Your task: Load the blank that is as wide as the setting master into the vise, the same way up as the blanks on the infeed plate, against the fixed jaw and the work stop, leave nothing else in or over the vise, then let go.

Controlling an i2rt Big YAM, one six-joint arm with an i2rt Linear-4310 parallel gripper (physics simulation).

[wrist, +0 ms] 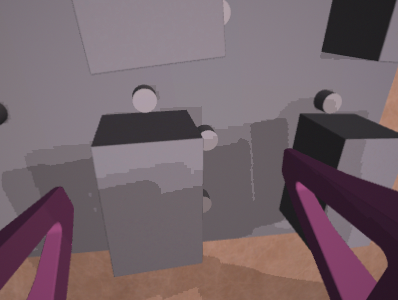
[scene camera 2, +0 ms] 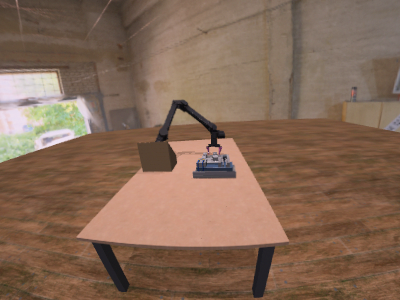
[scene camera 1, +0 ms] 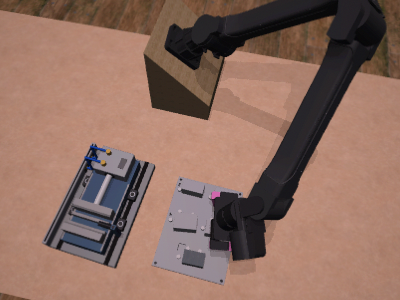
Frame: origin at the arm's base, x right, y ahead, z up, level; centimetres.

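Seen in the pictures: gripper, fingertip midpoint: (wrist: 176, 178) (scene camera 2: 214, 154) (scene camera 1: 215, 224); arm's base at its link origin: (scene camera 2: 158, 147) (scene camera 1: 182, 48).
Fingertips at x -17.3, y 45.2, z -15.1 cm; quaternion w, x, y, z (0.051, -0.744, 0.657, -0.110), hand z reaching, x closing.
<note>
Offsets run from my fingertips to a thing's top centre. "spot": to the spot under its first point.
My gripper (scene camera 1: 223, 220) (scene camera 2: 214, 151) (wrist: 176, 178) is open and empty, low over the infeed plate @(dy +0.7, dx +4.0, dz -2.0 cm) (scene camera 1: 164, 252) (wrist: 270, 75). In the wrist view its magenta fingers stand on either side of a narrow grey blank @(dy +1.1, dx -0.6, dz +1.6 cm) (wrist: 150, 200), touching neither side visibly. A wider blank @(dy +0.7, dx +7.9, dz +1.6 cm) (wrist: 155, 30) (scene camera 1: 185, 222) lies beyond it; two more blanks @(dy -8.2, dx -1.4, dz +1.6 cm) (wrist: 372, 175) @(spot: dy -7.5, dx +5.9, dz +0.2 cm) (wrist: 360, 27) are at the right. A darker block @(dy +9.4, dx +4.2, dz +0.5 cm) (scene camera 1: 193, 258), possibly the setting master, lies on the plate. The vise @(dy -1.1, dx +31.0, dz +7.1 cm) (scene camera 1: 131, 220) (scene camera 2: 214, 174) stands left of the plate in scene camera 1; no blank shows between its light jaw bars (scene camera 1: 92, 207) (scene camera 1: 82, 231).
Round pegs (wrist: 144, 100) (wrist: 331, 102) stand beside the blanks. Another blank @(spot: dy -8.5, dx +7.7, dz +1.5 cm) (scene camera 1: 192, 188) lies at the plate's far end. Blue hooks with yellow knobs @(spot: dy -8.9, dx +31.4, dz +8.2 cm) (scene camera 1: 103, 162) stand at the vise's far end. A brown wedge block (scene camera 1: 177, 90) (scene camera 2: 156, 157) bears the arm's base behind the vise and plate.
</note>
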